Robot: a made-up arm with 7 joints.
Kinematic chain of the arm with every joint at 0, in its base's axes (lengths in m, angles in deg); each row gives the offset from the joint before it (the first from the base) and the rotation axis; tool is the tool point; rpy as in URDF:
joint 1: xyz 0 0 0.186 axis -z
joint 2: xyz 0 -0.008 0.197 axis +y
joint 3: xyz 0 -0.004 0.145 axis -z
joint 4: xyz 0 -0.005 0.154 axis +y
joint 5: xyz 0 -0.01 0.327 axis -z
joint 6: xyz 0 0 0.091 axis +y
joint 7: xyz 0 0 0.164 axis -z
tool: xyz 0 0 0 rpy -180 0 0
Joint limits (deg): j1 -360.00..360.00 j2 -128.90..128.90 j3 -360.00..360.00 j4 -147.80..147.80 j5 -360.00..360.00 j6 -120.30..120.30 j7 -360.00..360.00
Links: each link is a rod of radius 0.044 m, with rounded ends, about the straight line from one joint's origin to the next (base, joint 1, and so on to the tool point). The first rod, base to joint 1, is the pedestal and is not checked.
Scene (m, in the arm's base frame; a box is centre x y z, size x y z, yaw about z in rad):
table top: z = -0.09
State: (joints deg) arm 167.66 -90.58 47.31 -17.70 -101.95 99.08 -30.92
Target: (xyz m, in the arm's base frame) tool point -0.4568 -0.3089 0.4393
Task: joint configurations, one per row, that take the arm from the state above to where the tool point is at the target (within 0.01 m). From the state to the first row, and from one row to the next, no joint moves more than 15 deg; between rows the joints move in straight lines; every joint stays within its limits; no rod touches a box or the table.
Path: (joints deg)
1: 164.77 -76.68 44.63 -7.51 -98.51 98.79 -30.92
2: 161.88 -62.79 41.95 2.69 -95.07 98.49 -30.92
3: 158.99 -48.89 39.27 12.88 -91.62 98.20 -30.92
4: 156.10 -34.99 36.58 23.07 -88.18 97.91 -30.92
5: 153.21 -21.10 33.90 33.27 -84.74 97.61 -30.92
6: 150.32 -7.20 31.22 43.46 -81.30 97.32 -30.92
7: 147.44 6.70 28.54 53.65 -77.85 97.03 -30.92
8: 144.55 20.59 25.86 63.84 -74.41 96.73 -30.92
9: 141.66 34.49 23.18 74.04 -70.97 96.44 -30.92

